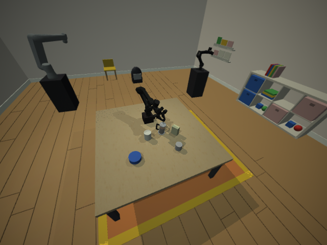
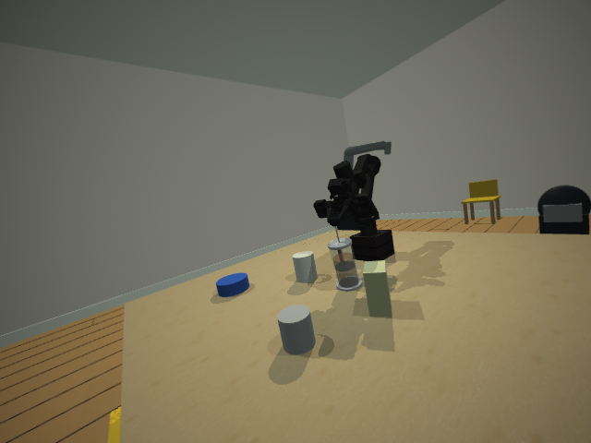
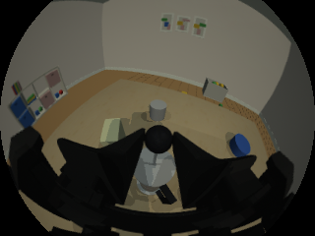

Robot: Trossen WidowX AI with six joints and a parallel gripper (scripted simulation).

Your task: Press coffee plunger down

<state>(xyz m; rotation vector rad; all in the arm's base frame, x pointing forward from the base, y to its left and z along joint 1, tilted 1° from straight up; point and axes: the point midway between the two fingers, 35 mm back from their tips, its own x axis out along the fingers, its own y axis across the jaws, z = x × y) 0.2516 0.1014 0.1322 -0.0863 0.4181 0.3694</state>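
Right now the glass coffee press is 110 mm below my gripper tip, 30 mm behind it and 20 mm to the right of it. From my gripper tip the other things lie so: grey cylinder (240 mm ahead, 180 mm below, 100 mm to the left).
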